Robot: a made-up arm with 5 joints.
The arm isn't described. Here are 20 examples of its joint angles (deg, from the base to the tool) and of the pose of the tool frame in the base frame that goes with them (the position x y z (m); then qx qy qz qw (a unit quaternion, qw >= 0)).
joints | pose
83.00 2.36 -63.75 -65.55 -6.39 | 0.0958 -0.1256 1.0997 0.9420 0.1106 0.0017 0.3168
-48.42 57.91 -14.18 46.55 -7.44 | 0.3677 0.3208 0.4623 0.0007 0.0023 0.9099 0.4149
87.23 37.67 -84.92 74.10 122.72 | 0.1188 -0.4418 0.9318 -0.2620 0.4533 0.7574 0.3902
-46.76 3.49 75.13 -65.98 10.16 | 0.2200 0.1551 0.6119 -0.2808 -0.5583 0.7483 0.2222
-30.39 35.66 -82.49 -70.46 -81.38 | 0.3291 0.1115 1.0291 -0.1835 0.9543 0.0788 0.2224
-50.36 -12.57 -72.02 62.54 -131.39 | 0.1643 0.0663 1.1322 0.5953 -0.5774 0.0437 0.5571
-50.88 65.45 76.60 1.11 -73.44 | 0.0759 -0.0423 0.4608 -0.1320 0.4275 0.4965 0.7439
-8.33 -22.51 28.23 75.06 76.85 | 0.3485 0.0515 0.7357 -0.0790 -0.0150 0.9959 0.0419
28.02 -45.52 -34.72 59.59 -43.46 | 0.0932 -0.0351 1.1212 -0.4981 -0.6544 0.0915 0.5615
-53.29 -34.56 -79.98 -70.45 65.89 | -0.0868 -0.1891 1.0181 -0.5273 -0.4224 -0.7134 0.1857
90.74 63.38 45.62 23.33 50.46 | 0.0998 -0.1296 0.3771 0.3256 -0.1560 0.3920 0.8461
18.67 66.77 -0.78 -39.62 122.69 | 0.4706 -0.1269 0.4272 0.4751 -0.2284 -0.8434 0.1037
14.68 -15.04 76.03 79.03 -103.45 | 0.1601 -0.0580 0.5521 0.0045 0.4228 -0.2202 0.8791
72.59 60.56 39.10 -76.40 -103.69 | 0.1379 -0.2754 0.4449 -0.2704 -0.4790 -0.5711 0.6094
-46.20 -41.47 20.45 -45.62 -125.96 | 0.2191 0.1092 0.9859 0.6435 -0.7382 0.0181 0.2016
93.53 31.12 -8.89 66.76 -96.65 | 0.0317 -0.4385 0.6170 -0.0061 -0.0064 -0.7670 0.6416
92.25 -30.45 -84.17 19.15 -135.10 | 0.0681 0.1410 1.1391 0.3995 0.9155 -0.0444 0.0174
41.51 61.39 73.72 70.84 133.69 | 0.0652 0.0178 0.5607 -0.6241 0.5739 -0.5302 0.0101
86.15 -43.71 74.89 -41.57 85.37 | 0.1191 -0.2364 0.7128 -0.5819 0.5016 0.4496 0.4557
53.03 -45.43 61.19 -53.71 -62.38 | 0.1907 -0.1919 0.8173 -0.5815 -0.6851 -0.0965 0.4280
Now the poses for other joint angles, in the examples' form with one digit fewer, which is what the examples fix.
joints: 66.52 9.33 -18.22 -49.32 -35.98
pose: 0.214 -0.347 0.965 -0.835 -0.477 -0.030 0.272
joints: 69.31 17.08 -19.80 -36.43 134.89
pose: 0.249 -0.422 0.888 -0.491 0.758 0.420 0.091
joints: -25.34 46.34 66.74 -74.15 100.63
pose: 0.223 0.082 0.477 0.428 0.055 -0.858 0.279
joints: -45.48 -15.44 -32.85 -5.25 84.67
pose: 0.207 0.157 1.109 0.858 0.407 -0.294 0.107
